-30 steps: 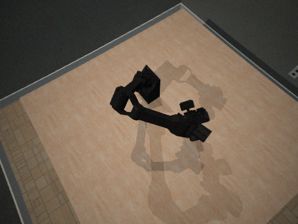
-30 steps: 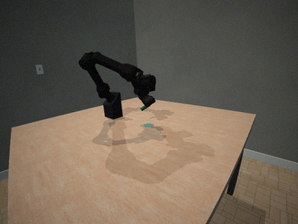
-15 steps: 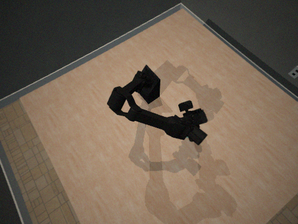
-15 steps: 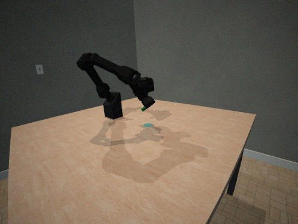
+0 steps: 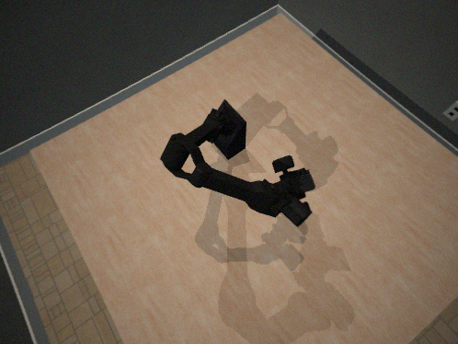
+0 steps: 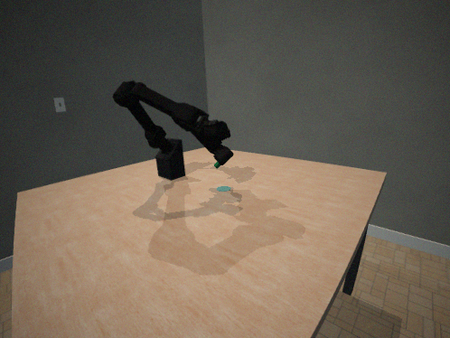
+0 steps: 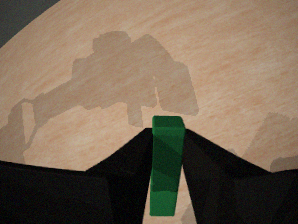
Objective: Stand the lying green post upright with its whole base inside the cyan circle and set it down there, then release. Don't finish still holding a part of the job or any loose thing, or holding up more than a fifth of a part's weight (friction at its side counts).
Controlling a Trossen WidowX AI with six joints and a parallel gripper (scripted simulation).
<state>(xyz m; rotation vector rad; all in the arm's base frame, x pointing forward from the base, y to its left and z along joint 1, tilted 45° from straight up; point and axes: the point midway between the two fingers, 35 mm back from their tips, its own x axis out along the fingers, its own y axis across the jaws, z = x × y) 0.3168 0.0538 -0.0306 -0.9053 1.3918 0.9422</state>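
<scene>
The green post lies 40 mm below my hand, 10 mm to the left of it and 10 mm behind it. Also, from my hand: cyan circle 140 mm below, 20 mm ahead, 10 mm to the right.
</scene>
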